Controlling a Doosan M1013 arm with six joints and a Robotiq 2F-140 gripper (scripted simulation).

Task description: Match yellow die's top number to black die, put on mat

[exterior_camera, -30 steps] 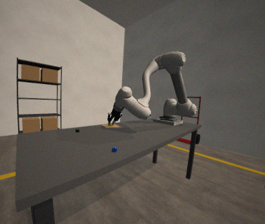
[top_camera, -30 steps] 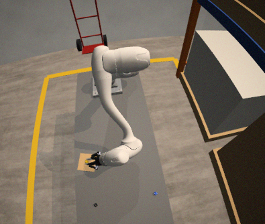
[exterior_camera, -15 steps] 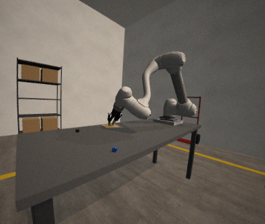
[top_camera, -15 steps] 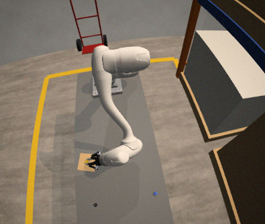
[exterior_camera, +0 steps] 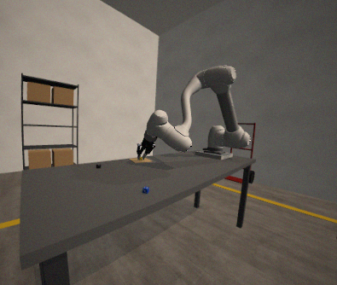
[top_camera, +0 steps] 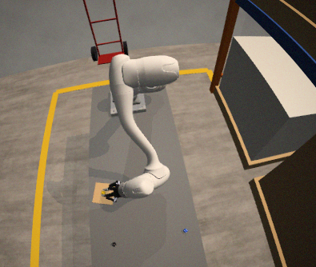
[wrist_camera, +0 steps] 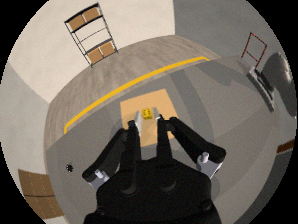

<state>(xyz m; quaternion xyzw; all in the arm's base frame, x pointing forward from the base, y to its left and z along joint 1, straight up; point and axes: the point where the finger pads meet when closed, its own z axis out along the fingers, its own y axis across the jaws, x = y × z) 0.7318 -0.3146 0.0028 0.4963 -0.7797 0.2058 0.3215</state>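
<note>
Right now my hand is 40 mm above the tan mat, 20 mm to the left of it and 10 mm past it. The rest, counted from my hand: blue die 410 mm to the left, 370 mm ahead, 30 mm below; then black die 330 mm ahead, 30 mm to the right, 30 mm below; then yellow die 20 mm to the right, 20 mm below, 10 mm behind.
</note>
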